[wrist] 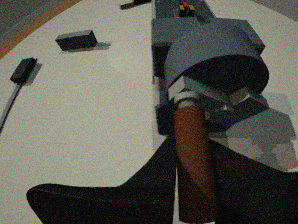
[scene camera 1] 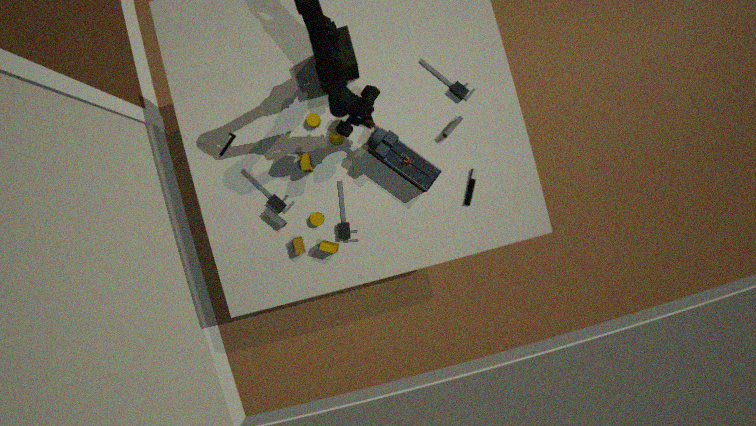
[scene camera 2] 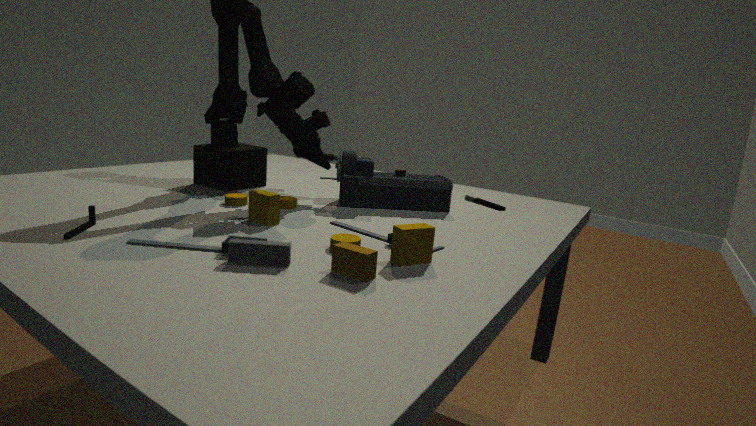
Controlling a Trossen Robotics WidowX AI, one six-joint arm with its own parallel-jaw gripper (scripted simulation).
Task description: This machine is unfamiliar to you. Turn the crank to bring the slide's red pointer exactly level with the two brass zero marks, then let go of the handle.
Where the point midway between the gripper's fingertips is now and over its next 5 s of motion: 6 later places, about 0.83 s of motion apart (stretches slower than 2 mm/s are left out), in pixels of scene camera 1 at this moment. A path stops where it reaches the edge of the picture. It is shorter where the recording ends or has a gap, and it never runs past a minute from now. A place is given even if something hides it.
The gripper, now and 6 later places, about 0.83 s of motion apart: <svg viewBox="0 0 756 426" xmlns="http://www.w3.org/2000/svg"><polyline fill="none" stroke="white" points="372,126 371,121 379,121 394,136 409,146 413,153 412,150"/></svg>
